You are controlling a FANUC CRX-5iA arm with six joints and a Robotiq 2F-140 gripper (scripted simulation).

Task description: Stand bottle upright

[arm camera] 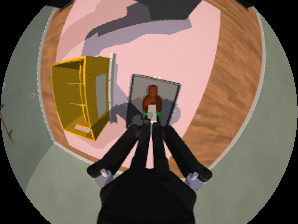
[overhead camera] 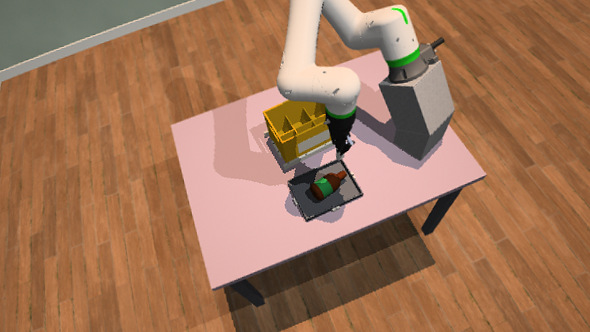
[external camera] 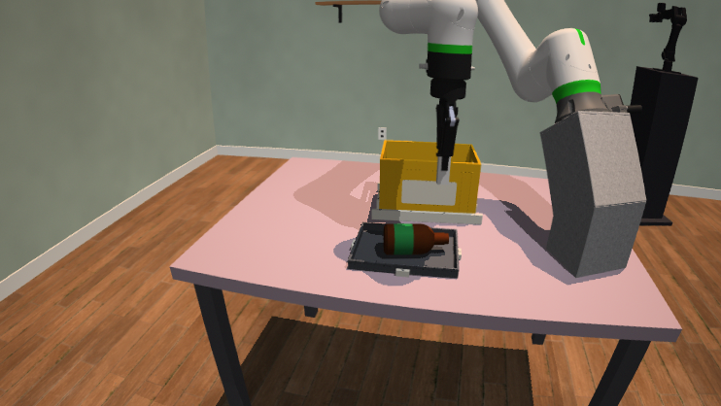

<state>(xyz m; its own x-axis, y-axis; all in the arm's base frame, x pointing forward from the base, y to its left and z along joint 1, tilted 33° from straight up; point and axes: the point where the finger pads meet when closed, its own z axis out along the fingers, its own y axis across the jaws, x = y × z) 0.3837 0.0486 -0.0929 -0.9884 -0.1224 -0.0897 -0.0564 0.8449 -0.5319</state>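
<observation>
Now: the bottle 18 cm below my hand and 5 cm ahead of it. The rest, counted from my hand: yellow crate: 27 cm to the right, 13 cm below; then tray: 21 cm below, 7 cm ahead.
</observation>
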